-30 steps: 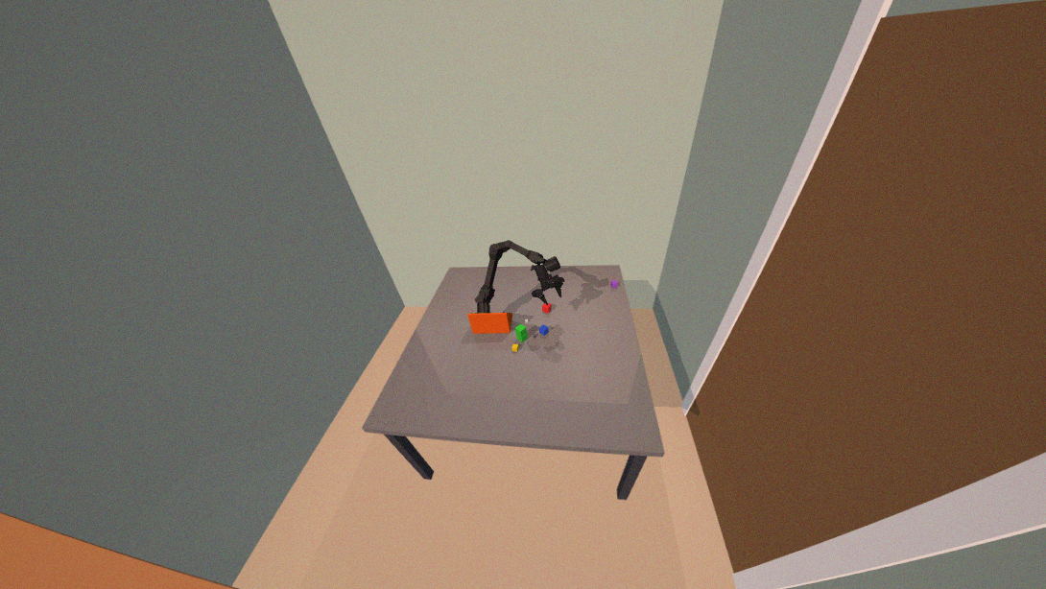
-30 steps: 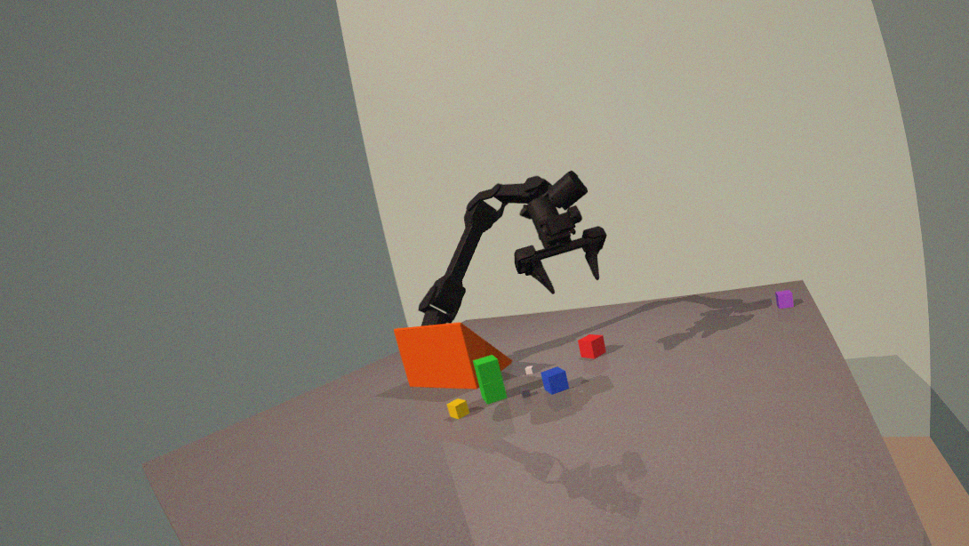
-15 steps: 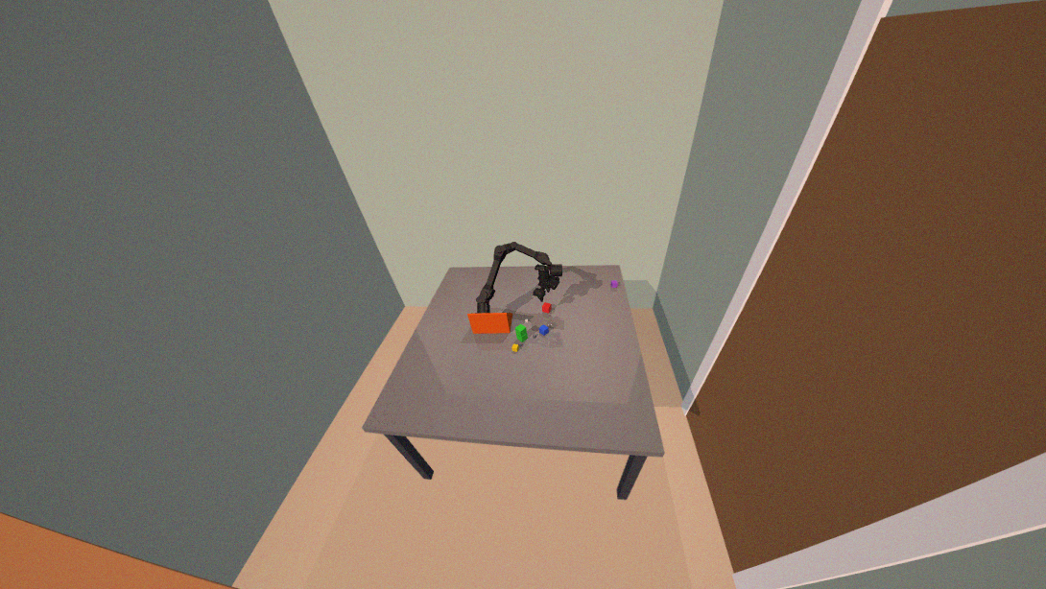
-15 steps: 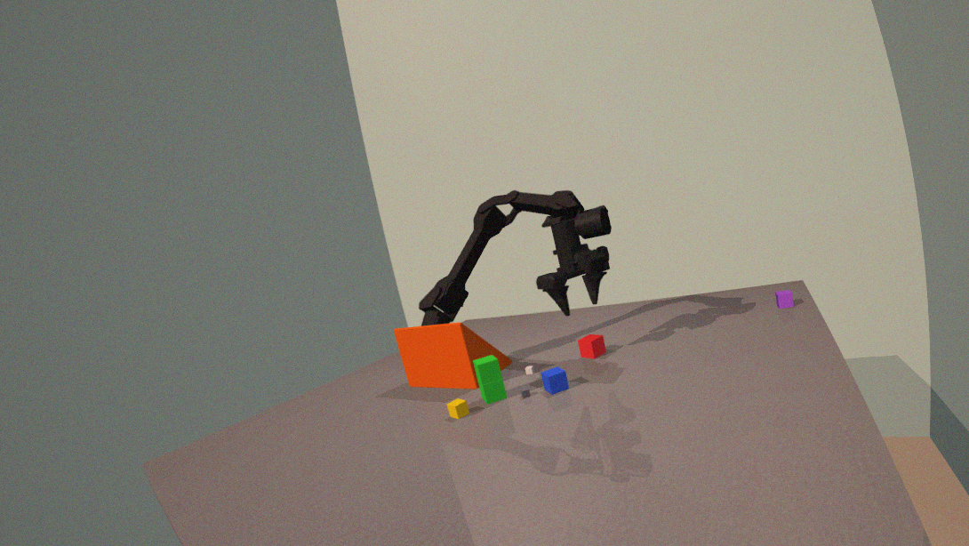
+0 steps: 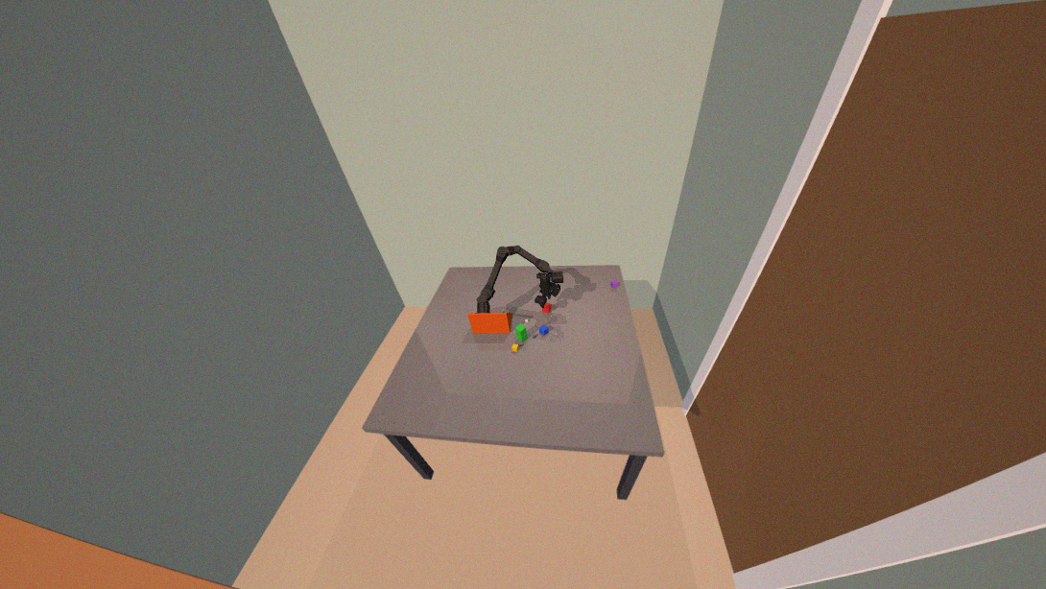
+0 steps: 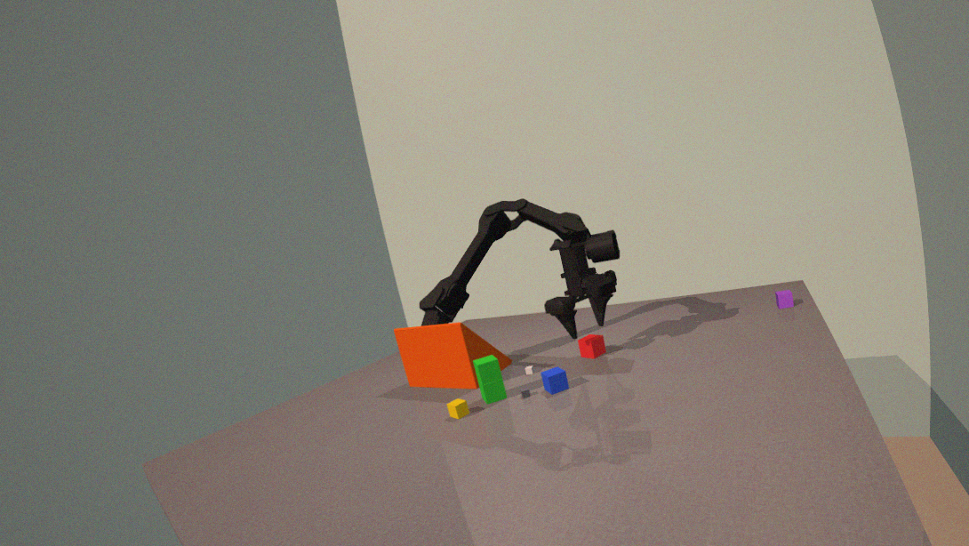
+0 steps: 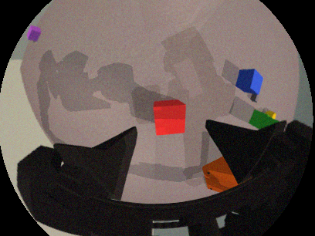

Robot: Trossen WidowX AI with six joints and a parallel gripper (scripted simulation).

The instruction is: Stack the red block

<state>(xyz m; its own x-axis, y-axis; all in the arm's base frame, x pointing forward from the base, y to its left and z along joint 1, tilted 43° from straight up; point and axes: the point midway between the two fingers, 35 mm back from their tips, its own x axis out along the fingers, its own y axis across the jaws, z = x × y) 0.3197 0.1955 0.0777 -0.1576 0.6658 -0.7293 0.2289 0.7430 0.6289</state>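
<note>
My gripper tip is now 30 mm above the red block. Also, from my gripper tip: tiny dark cube: 30 mm behind, 230 mm to the right, 50 mm below; then tiny white cube: 100 mm behind, 120 mm to the right, 50 mm below; then blue block: 20 mm ahead, 180 mm to the right, 40 mm below.
</note>
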